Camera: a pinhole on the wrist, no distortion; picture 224 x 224 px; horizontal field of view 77.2 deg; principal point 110.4 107.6 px. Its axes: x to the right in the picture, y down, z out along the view. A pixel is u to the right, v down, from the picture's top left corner.
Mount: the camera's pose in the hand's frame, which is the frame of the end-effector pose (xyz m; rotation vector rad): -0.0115 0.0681 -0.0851 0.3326 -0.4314 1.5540
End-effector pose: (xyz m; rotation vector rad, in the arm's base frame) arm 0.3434 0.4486 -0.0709 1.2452 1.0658 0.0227
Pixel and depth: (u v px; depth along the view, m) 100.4 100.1 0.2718
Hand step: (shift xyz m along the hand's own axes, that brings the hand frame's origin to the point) -0.0116 -0.0760 0.1466
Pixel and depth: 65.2 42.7 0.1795
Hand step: 0.0631 -0.0668 0.0517
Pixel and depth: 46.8 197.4 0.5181
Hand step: -0.3640 -0.3823 0.2411
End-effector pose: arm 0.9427 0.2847 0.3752 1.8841 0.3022 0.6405
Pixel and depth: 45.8 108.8 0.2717
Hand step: -0.0251 -0.1695 0.0961
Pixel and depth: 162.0 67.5 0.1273
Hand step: 0.0162 0.0501 0.0514
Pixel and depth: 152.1 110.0 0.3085
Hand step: -0.0370 0.0050 0.2295
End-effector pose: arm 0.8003 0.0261 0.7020 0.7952 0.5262 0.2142
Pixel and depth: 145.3 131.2 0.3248
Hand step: -0.0868 -0.0124 0.2356
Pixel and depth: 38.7 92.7 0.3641
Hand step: 0.0126 -0.2665 0.1519
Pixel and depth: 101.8 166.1 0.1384
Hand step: -0.0766 -0.0042 0.0293
